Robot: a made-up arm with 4 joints.
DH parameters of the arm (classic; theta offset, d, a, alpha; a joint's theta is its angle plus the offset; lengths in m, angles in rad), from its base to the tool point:
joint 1: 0 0.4 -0.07 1.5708
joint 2: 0 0.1 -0.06 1.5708
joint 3: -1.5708 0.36 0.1 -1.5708
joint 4: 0 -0.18 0.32 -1.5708
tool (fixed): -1.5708 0.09 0 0
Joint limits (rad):
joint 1: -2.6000..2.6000
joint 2: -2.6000..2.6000
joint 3: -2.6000..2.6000
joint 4: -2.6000..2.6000
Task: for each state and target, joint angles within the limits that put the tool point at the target. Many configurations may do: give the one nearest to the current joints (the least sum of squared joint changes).
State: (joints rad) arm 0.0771 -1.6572 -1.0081 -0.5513
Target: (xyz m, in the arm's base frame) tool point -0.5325 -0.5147 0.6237
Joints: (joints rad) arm 0.5561 -1.0744 -1.2853 -0.6067
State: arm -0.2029 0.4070 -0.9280 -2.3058
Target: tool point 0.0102 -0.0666 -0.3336
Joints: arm -0.2069 0.4861 -0.3010 -1.8614
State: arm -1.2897 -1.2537 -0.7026 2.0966
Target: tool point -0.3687 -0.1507 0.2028
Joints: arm -0.6762 -0.7846 -1.1459 2.4546
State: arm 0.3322 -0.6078 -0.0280 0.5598
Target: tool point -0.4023 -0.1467 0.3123
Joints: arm 0.7786 -0.0951 -0.2290 0.5428
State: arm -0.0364 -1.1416 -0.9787 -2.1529
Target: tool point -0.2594 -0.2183 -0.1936
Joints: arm -0.2501 -0.3318 -1.6037 -2.5973
